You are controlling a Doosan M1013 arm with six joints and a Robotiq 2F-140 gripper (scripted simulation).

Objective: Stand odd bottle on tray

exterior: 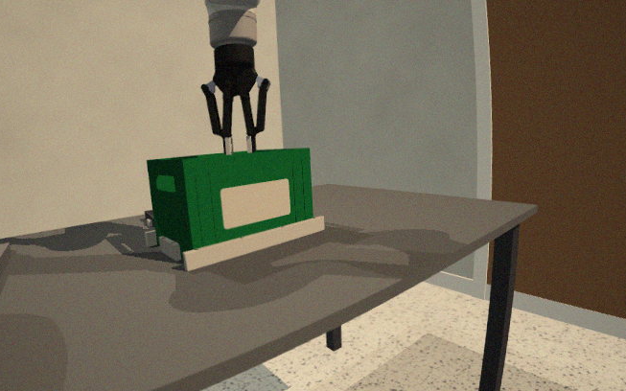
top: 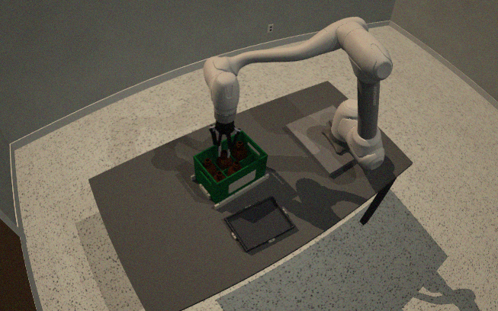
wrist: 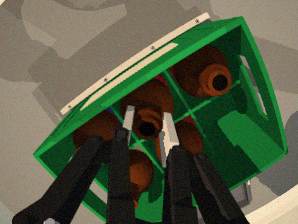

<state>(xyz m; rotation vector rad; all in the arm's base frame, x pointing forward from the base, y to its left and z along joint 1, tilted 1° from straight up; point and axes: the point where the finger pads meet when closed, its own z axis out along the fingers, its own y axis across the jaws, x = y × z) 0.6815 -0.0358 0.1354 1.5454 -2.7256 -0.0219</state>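
My hand is 10 mm past the crate, 40 mm to the right of it and 90 mm above it. From my hand the other things lie so: bottle: 60 mm ahead, 100 mm to the left, 90 mm below; then black tray: 40 mm behind, 320 mm to the left, 160 mm below.
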